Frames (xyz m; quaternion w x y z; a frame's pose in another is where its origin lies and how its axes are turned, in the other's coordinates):
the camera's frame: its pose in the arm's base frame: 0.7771 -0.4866 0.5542 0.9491 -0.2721 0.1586 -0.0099
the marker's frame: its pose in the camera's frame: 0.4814 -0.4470 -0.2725 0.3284 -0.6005 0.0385 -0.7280
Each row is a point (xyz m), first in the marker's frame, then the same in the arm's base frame.
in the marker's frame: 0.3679 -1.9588 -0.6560
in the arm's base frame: 0.0305 0.5662 1.0903
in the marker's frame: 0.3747 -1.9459 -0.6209
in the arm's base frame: 0.0684 0.5658 1.0881
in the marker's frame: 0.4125 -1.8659 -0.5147
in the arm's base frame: 0.2006 0.5259 1.0948
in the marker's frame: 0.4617 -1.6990 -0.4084
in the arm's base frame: 0.3637 0.4040 1.1053
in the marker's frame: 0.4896 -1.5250 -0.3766
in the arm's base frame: 0.4560 0.2507 1.1110
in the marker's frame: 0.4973 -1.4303 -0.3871
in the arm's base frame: 0.4789 0.1579 1.1129
